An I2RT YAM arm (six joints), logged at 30 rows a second.
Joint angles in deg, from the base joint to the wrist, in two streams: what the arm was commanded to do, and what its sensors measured. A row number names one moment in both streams.
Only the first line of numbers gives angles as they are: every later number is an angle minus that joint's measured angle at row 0.
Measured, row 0: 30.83 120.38 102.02 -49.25 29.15 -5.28
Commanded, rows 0 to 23: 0.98 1.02 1.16 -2.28 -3.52 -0.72; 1.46 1.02 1.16 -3.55 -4.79 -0.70; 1.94 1.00 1.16 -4.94 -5.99 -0.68; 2.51 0.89 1.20 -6.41 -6.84 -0.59; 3.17 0.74 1.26 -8.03 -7.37 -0.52; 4.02 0.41 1.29 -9.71 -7.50 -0.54; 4.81 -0.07 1.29 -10.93 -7.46 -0.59; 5.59 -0.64 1.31 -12.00 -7.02 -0.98; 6.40 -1.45 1.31 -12.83 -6.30 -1.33; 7.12 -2.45 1.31 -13.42 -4.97 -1.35; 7.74 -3.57 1.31 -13.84 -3.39 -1.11; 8.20 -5.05 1.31 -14.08 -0.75 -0.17; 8.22 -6.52 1.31 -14.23 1.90 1.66; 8.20 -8.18 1.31 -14.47 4.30 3.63; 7.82 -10.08 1.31 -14.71 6.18 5.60; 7.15 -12.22 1.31 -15.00 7.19 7.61; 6.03 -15.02 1.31 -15.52 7.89 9.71; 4.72 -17.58 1.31 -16.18 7.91 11.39; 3.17 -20.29 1.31 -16.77 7.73 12.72; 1.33 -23.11 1.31 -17.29 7.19 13.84; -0.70 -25.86 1.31 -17.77 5.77 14.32; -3.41 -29.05 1.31 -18.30 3.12 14.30; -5.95 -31.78 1.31 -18.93 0.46 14.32; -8.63 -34.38 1.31 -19.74 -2.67 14.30
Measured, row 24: -2.16 -26.01 0.11 -18.10 2.38 10.27
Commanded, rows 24 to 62: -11.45 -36.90 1.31 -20.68 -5.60 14.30; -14.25 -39.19 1.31 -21.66 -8.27 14.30; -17.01 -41.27 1.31 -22.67 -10.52 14.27; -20.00 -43.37 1.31 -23.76 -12.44 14.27; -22.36 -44.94 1.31 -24.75 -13.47 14.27; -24.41 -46.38 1.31 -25.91 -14.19 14.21; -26.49 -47.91 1.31 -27.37 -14.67 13.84; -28.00 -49.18 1.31 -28.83 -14.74 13.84; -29.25 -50.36 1.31 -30.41 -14.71 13.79; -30.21 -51.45 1.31 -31.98 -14.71 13.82; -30.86 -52.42 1.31 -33.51 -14.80 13.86; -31.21 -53.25 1.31 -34.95 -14.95 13.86; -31.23 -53.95 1.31 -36.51 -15.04 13.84; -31.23 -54.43 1.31 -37.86 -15.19 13.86; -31.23 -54.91 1.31 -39.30 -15.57 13.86; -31.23 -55.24 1.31 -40.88 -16.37 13.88; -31.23 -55.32 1.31 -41.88 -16.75 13.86; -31.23 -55.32 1.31 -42.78 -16.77 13.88; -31.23 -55.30 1.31 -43.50 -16.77 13.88; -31.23 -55.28 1.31 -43.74 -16.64 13.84; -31.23 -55.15 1.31 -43.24 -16.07 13.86; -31.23 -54.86 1.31 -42.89 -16.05 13.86; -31.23 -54.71 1.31 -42.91 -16.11 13.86; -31.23 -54.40 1.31 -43.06 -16.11 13.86; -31.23 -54.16 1.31 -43.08 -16.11 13.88; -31.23 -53.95 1.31 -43.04 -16.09 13.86; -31.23 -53.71 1.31 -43.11 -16.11 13.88; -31.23 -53.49 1.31 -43.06 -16.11 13.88; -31.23 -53.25 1.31 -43.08 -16.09 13.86; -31.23 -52.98 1.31 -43.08 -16.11 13.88; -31.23 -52.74 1.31 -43.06 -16.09 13.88; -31.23 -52.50 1.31 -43.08 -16.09 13.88; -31.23 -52.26 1.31 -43.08 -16.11 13.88; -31.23 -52.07 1.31 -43.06 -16.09 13.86; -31.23 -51.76 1.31 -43.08 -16.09 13.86; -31.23 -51.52 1.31 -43.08 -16.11 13.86; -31.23 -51.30 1.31 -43.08 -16.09 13.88; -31.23 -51.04 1.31 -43.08 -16.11 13.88; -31.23 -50.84 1.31 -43.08 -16.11 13.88
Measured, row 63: -30.86 -51.48 1.00 -43.28 -15.74 13.01
